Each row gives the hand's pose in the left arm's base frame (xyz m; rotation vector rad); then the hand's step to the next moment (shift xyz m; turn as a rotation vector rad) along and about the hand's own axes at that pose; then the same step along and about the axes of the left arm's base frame.
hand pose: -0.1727 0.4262 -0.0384 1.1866 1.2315 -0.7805
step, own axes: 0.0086 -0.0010 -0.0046 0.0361 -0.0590 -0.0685
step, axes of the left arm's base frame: -0.0004 0.0054 -0.0082 -0.0667 0.0556 -0.0440
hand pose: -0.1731 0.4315 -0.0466 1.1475 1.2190 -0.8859
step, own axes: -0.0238 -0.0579 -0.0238 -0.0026 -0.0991 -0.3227
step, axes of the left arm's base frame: -0.0650 0.0082 0.0138 -0.1717 0.2906 -0.0056
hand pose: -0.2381 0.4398 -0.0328 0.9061 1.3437 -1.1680
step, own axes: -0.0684 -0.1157 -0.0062 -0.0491 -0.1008 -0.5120
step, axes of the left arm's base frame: -0.1045 -0.0132 0.0837 -0.2126 0.4783 0.0274
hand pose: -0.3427 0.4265 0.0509 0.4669 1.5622 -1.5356
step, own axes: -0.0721 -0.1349 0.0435 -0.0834 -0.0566 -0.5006
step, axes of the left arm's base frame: -0.0510 -0.0417 0.1448 -0.1559 0.4854 0.0288
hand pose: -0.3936 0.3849 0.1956 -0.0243 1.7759 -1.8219
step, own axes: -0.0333 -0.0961 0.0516 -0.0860 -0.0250 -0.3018
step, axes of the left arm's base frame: 0.0109 -0.0391 0.1066 -0.0609 0.3080 0.0225
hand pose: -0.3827 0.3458 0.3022 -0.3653 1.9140 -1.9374
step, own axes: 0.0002 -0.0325 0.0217 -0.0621 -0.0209 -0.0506
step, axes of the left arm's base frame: 0.0065 -0.0198 0.0331 0.0307 0.0729 0.0246
